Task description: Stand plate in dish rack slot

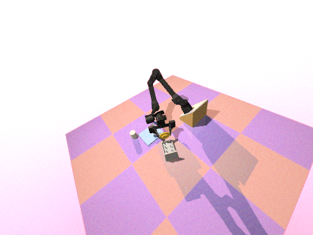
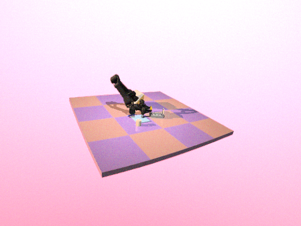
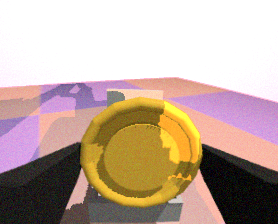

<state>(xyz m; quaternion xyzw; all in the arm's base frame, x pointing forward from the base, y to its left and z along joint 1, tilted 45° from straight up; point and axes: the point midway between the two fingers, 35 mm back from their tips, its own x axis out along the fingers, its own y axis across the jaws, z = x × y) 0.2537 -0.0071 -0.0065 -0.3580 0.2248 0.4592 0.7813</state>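
Now: the dish rack 3 cm ahead of my gripper tip, 5 cm to the left of it and 5 cm below it. Also, from my gripper tip: small blue utensil: 8 cm behind, 17 cm to the right, 7 cm below; yellow plate: 1 cm to the right; light blue mat: 3 cm ahead, 14 cm to the right, 7 cm below.
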